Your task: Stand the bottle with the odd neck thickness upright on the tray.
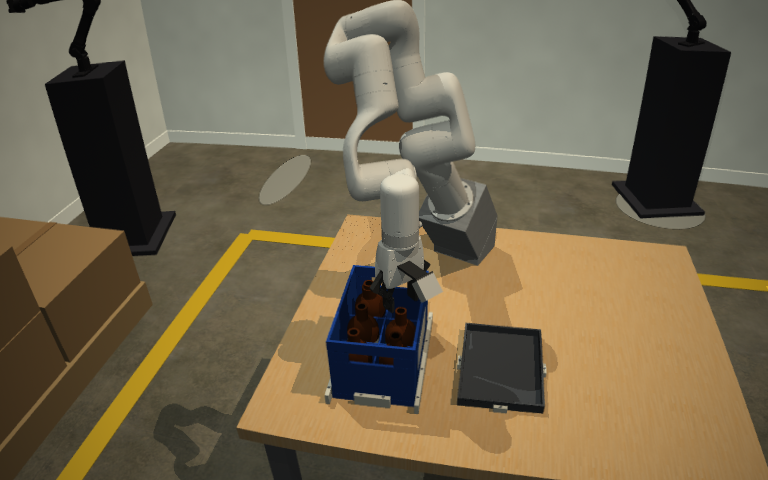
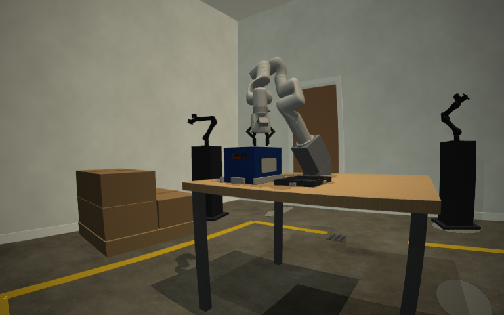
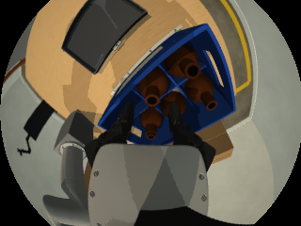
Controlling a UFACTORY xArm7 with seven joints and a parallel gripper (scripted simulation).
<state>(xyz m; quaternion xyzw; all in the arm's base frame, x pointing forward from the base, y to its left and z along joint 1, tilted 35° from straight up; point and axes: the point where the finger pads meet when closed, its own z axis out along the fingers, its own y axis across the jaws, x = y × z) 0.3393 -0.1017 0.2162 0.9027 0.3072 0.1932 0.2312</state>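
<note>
Right now my hand is 120 mm above the blue crate, 40 mm to the left of it and 10 mm past it. Round my hand: brown bottle 110 mm below, 110 mm behind, 70 mm to the right; then glass bottle 110 mm below, 90 mm to the right, 20 mm behind; then dark tray 230 mm to the left, 190 mm below, 50 mm ahead.
</note>
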